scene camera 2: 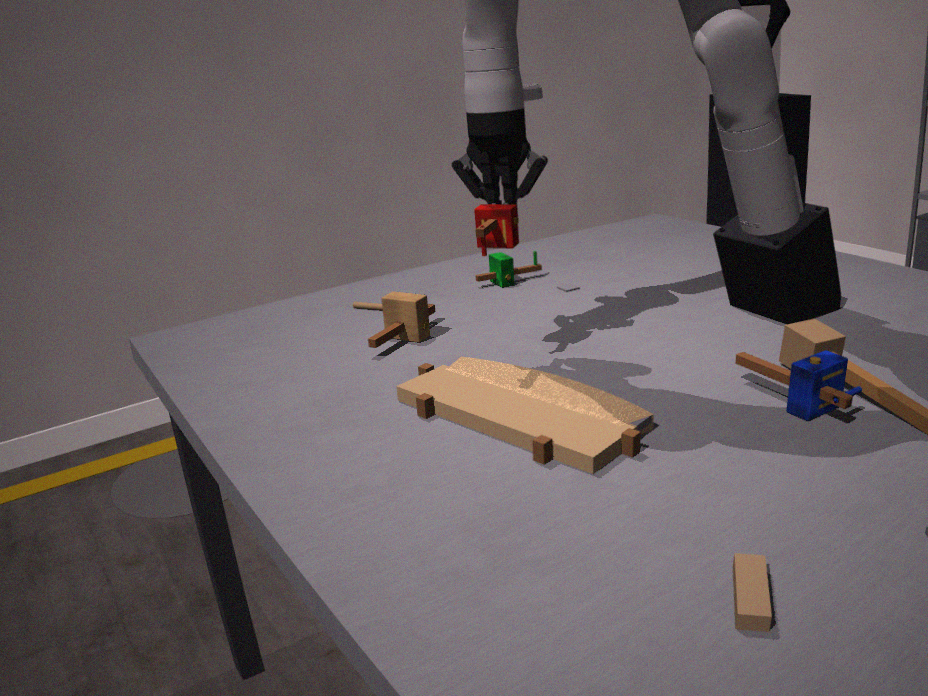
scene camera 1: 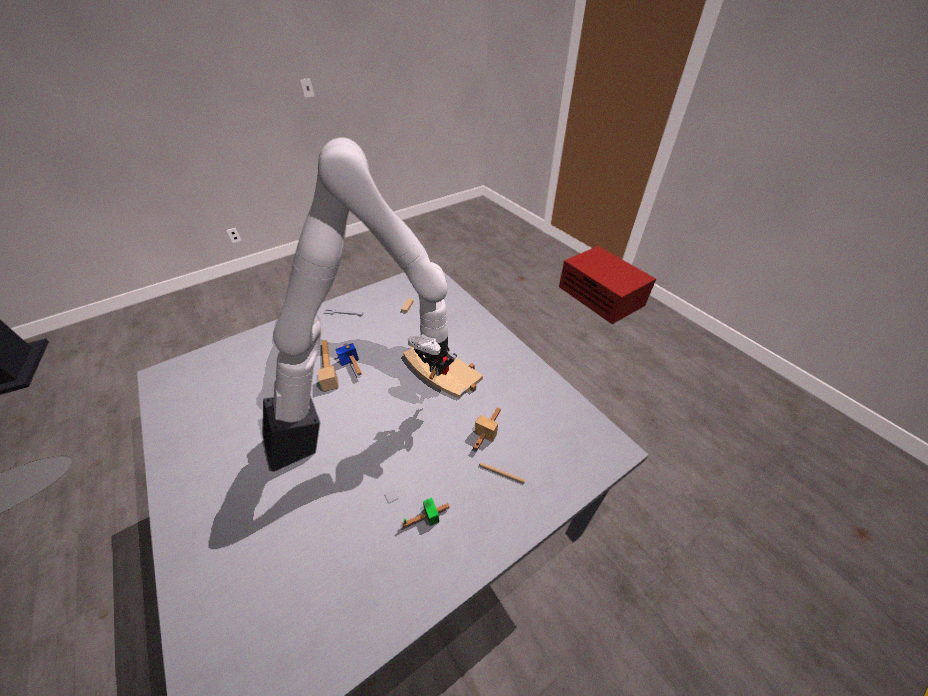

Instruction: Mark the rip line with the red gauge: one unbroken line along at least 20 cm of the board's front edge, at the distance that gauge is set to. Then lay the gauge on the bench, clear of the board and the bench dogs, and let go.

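Places are measured from the arm's base along level axes (x ahead, y left, z up), in centimetres.
Where they show: gripper, fingertip midpoint: [scene camera 2: 504,229] [scene camera 1: 436,373]; arm's base, origin of the base link: [scene camera 2: 770,220] [scene camera 1: 291,410].
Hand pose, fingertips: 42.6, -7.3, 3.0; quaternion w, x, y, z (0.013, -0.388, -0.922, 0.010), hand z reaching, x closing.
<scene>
Each offset is from my fingertips to the top centre of the thing, as dx, dy, dz. Level surfaces: height alone.
The red gauge @(+1.9, +2.1, +3.8) [scene camera 1: 445,365] [scene camera 2: 496,227] hangs in the air, its wooden beam pointing toward scene camera 2. My gripper [scene camera 1: 441,358] [scene camera 2: 497,202] is shut on the top of its red block. The board @(+6.8, +16.8, -16.4) [scene camera 1: 458,380] [scene camera 2: 487,410] lies flat on the bench @(dz -18.4) [scene camera 1: 262,599] [scene camera 2: 299,449], with a straight edge toward scene camera 2 and a curved, rough far side. Small brown bench dogs, one @(+17.6, +11.4, -15.9) [scene camera 2: 425,406] near the left end and another @(+10.8, +28.1, -15.9) [scene camera 2: 542,449] near the right, stand against it. In scene camera 2 a small shadow falls on the board. I cannot make out a marked line.
A plain wooden gauge @(+10.4, -14.7, -11.7) [scene camera 1: 485,427] [scene camera 2: 405,316], a green gauge @(-16.9, -31.8, -13.1) [scene camera 1: 431,511] [scene camera 2: 501,269] and a blue gauge @(-22.5, +32.4, -11.6) [scene camera 1: 346,353] [scene camera 2: 817,383] lie around. A mallet [scene camera 1: 327,377] [scene camera 2: 811,342] lies beside the blue one. A dowel @(+7.9, -29.4, -17.3) [scene camera 1: 501,473] and a small wood block @(+7.8, +56.5, -16.9) [scene camera 1: 407,305] [scene camera 2: 751,591] also lie there.
</scene>
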